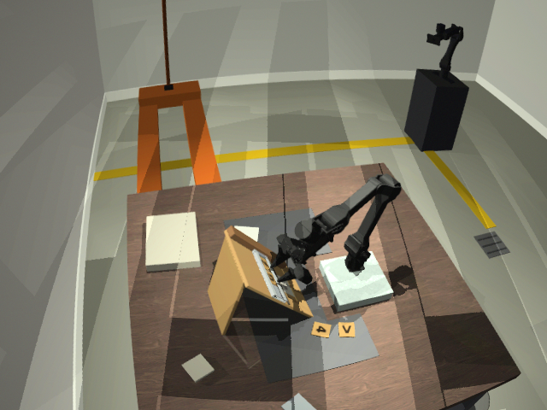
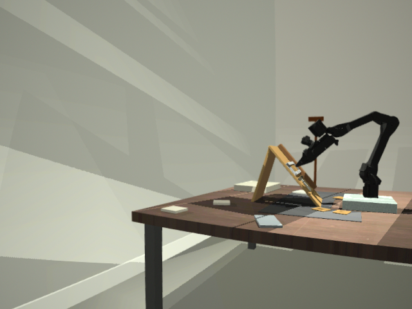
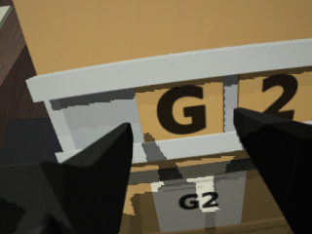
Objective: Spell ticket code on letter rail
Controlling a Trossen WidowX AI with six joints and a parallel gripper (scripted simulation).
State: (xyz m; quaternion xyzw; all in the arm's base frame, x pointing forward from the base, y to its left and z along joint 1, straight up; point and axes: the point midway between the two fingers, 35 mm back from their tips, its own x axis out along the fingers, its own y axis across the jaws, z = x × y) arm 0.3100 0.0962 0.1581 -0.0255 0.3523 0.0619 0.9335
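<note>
Now: gripper tip 4 cm past the white ticket, 2 cm to the left of it and 8 cm above it. Also, from my gripper tip: white card 3 cm ahead, 36 cm to the right, 17 cm below; then grey-blue pad 1 cm behind, 44 cm to the left, 17 cm below; then grey mat 13 cm behind, 7 cm to the right, 17 cm below.
</note>
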